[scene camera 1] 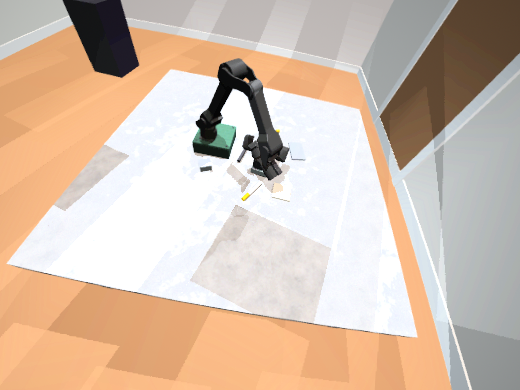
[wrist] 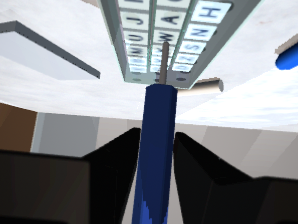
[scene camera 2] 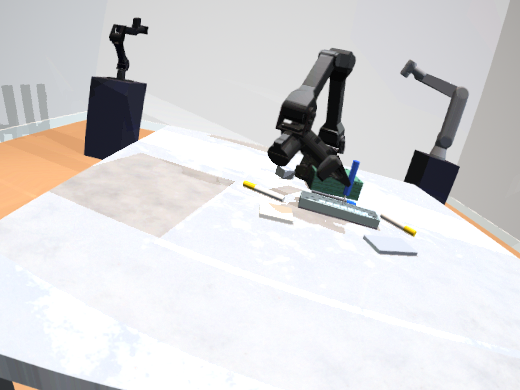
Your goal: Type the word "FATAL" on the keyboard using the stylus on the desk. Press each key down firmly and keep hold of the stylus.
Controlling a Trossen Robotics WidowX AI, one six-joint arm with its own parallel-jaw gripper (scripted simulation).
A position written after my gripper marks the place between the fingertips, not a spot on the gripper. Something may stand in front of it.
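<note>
There's a grey pad (scene camera 2: 382, 245) showing along with my gripper (scene camera 2: 349, 184), and you'd see my gripper (wrist: 157, 137) from the wrist too.
</note>
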